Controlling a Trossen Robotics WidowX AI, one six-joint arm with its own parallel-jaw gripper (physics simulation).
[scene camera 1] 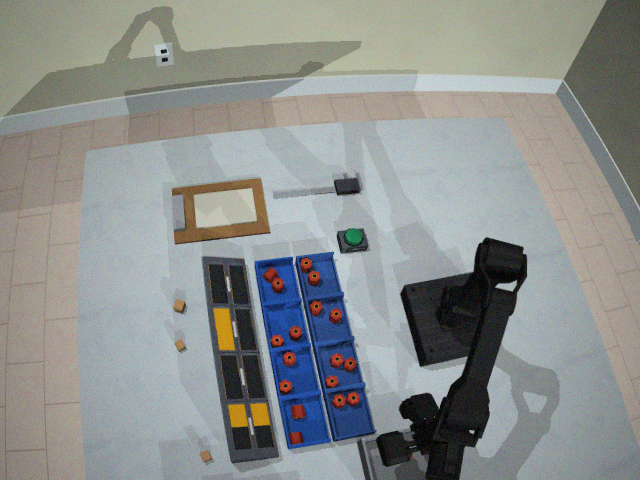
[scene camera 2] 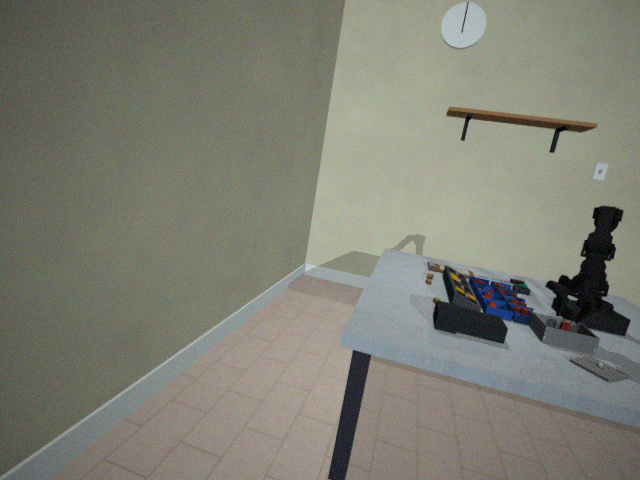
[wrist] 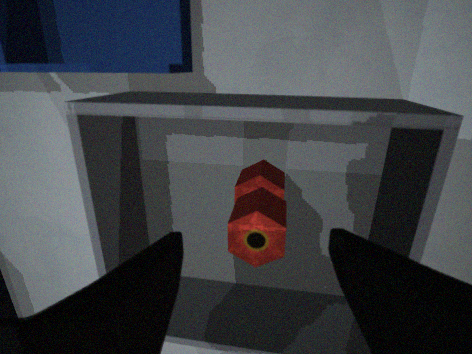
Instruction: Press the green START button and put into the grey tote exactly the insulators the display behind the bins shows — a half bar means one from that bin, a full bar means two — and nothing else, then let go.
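Observation:
The grey tote (scene camera 1: 366,456) (scene camera 2: 568,339) (wrist: 270,112) holds two red insulators, one (wrist: 256,240) in front of the other (wrist: 260,181). My gripper (wrist: 256,241) is open over the tote, its fingers apart on both sides of the front insulator and touching neither; scene camera 1 does not show the fingertips clearly. Blue bins (scene camera 1: 343,320) (scene camera 2: 498,310) stand in two columns with red insulators. The display (scene camera 1: 223,328) (scene camera 2: 450,281) shows one full bar in the second row's left cell and half bars in both bottom cells. The green START button (scene camera 1: 353,236) stands beyond the bins.
A brown framed board (scene camera 1: 222,235) and a black device (scene camera 1: 346,186) lie at the back. Small tan cubes (scene camera 1: 179,305) (scene camera 1: 179,345) (scene camera 1: 205,456) lie left of the display. A black block (scene camera 2: 467,322) and a flat plate (scene camera 2: 599,367) lie near the table's front edge.

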